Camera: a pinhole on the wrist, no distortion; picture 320 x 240 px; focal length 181.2 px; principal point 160.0 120.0 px. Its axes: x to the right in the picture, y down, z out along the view. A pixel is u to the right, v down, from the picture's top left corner.
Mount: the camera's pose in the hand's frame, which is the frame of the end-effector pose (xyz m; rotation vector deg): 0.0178 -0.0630 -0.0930 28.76 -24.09 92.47
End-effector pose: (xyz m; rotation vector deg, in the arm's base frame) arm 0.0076 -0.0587 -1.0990 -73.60 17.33 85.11
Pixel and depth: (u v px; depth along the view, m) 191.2 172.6 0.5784
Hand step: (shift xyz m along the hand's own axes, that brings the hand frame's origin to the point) -0.1133 -0.3129 0.4483
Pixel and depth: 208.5 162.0 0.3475
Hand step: -0.0432 -0.1835 0.2500
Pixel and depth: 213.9 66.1 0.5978
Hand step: 0.2263 -0.2232 0.4998
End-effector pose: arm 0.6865 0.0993 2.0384 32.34 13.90 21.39
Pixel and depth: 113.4 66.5 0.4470
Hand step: 0.1908 -0.3891 0.2139
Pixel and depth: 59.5 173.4 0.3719
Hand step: -0.0484 -0.4487 0.1063
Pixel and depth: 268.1 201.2 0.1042
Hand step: -0.0254 -0.0729 0.0292
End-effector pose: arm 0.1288 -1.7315 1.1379 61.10 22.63 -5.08
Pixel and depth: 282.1 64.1 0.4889
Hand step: 0.1803 -0.0404 0.4930
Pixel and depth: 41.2 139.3 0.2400
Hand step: 0.0217 -0.3275 0.0213
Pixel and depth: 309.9 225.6 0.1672
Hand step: -0.0767 -0.0491 0.1248
